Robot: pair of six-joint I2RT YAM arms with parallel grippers.
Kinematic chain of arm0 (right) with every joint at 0, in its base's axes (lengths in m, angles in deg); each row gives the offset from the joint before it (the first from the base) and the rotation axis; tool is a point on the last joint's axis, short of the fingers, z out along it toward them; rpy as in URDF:
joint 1: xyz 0 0 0.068 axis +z
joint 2: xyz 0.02 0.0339 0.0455 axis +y
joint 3: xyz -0.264 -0.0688 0 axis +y
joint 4: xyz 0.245 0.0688 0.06 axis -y
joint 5: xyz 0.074 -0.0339 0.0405 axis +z
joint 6: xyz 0.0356 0 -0.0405 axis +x
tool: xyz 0 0 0 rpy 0 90 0
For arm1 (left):
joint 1: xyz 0 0 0.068 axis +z
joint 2: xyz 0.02 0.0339 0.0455 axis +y
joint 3: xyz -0.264 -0.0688 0 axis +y
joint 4: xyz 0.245 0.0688 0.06 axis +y
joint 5: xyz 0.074 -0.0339 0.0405 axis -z
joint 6: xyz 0.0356 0 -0.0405 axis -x
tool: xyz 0 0 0 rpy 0 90 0
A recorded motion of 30 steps. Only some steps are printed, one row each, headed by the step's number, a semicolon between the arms.
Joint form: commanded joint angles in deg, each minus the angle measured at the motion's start. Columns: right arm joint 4, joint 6, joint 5, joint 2, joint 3, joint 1; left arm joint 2, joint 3, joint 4, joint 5, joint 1, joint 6.
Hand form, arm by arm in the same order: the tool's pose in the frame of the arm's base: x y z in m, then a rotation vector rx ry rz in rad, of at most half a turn. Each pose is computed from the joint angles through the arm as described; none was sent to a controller.
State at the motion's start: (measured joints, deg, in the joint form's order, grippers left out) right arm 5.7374 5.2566 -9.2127 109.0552 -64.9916 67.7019; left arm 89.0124 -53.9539 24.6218 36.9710 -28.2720 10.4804
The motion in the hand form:
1: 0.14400 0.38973 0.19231 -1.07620 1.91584 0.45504; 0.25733 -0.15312 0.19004 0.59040 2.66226 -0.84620
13: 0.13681 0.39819 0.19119 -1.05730 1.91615 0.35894; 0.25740 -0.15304 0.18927 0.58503 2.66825 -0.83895
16: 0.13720 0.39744 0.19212 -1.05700 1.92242 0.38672; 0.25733 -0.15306 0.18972 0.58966 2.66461 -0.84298
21: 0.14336 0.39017 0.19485 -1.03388 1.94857 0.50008; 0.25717 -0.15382 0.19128 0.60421 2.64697 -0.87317
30: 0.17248 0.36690 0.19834 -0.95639 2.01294 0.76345; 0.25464 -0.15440 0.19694 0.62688 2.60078 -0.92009
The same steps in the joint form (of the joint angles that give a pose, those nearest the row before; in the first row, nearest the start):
1: -1.40 -0.96 -6.38 -1.40 -3.01 3.34; 0.23 0.26 2.62 -9.24 0.69 -1.07
13: -3.81 -0.91 -11.98 0.15 -5.32 5.09; 0.35 0.26 2.71 -9.56 0.68 -0.92
16: -3.64 -0.33 -10.73 -0.12 -5.12 4.91; 0.28 0.25 2.69 -9.37 0.69 -1.07
21: -1.83 2.20 -5.63 -1.63 -3.31 3.38; 0.06 0.31 2.17 -8.10 0.68 -1.32
30: 2.73 8.14 7.94 -4.42 0.67 -2.77; -1.34 0.87 0.87 -6.26 0.54 -1.46

